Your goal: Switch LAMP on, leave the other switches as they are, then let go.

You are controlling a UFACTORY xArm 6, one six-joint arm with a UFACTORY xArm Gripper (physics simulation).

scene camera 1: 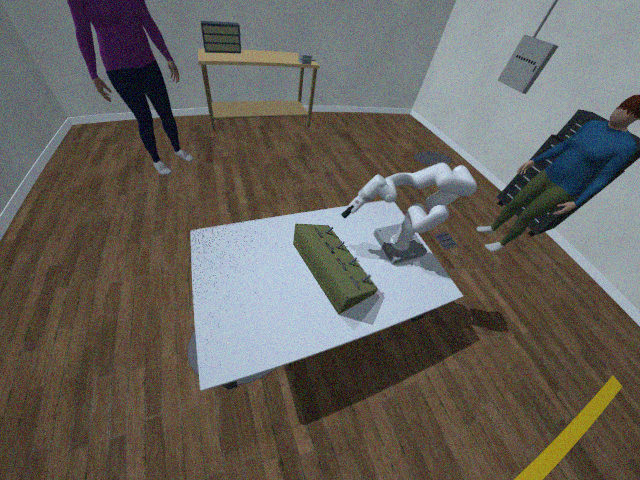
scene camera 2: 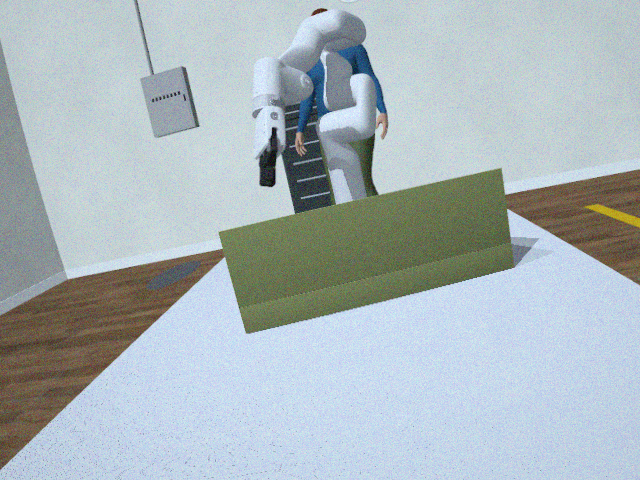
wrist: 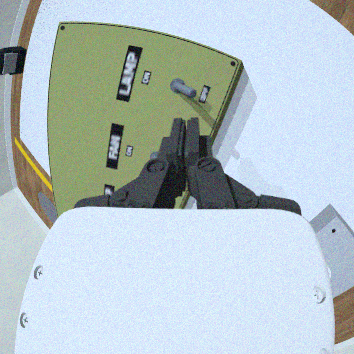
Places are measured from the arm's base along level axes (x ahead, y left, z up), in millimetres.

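Pixels of known places: gripper, fingertip midpoint: (scene camera 1: 343,216) (scene camera 2: 267,185) (wrist: 187,135); arm's base, origin of the base link: (scene camera 1: 399,242).
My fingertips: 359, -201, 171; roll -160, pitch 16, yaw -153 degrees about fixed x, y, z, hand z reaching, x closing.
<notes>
For each thing: its middle in the pictures, then the offset to it from my fingertips, as dx, dy, dz. Level surfaces: height alone.
- green switch panel, body centre: (scene camera 2: 366,252) (wrist: 126,162) (scene camera 1: 332,263) +136, +170, -159
- LAMP label, body centre: (wrist: 128,73) +138, -10, -97
- LAMP lever, body centre: (wrist: 183,88) +56, -15, -110
- FAN label, body centre: (wrist: 113,147) +131, +109, -97
- white table, its level: dz -224
The green switch panel (scene camera 1: 330,273) (scene camera 2: 367,237) (wrist: 85,100) stands on the white table. In the wrist view the LAMP label (wrist: 129,73) is near the panel's end. The LAMP lever (wrist: 184,88) leans toward its OFF label (wrist: 204,94), away from its ON label (wrist: 146,77). My gripper (scene camera 1: 344,212) (scene camera 2: 267,181) (wrist: 187,135) is shut and empty, above the panel's LAMP end and apart from the lever. In the wrist view the FAN label (wrist: 114,146) shows beside it, with its lever mostly hidden behind my fingers. In scene camera 2 the panel's back hides the switches.
The white table (scene camera 1: 242,310) (scene camera 2: 361,403) carries the panel and the arm's base (scene camera 1: 387,240). A person in blue (scene camera 1: 584,155) stands beyond the base, and another in purple (scene camera 1: 121,41) stands at the back left. A wooden bench (scene camera 1: 258,57) is by the back wall.
</notes>
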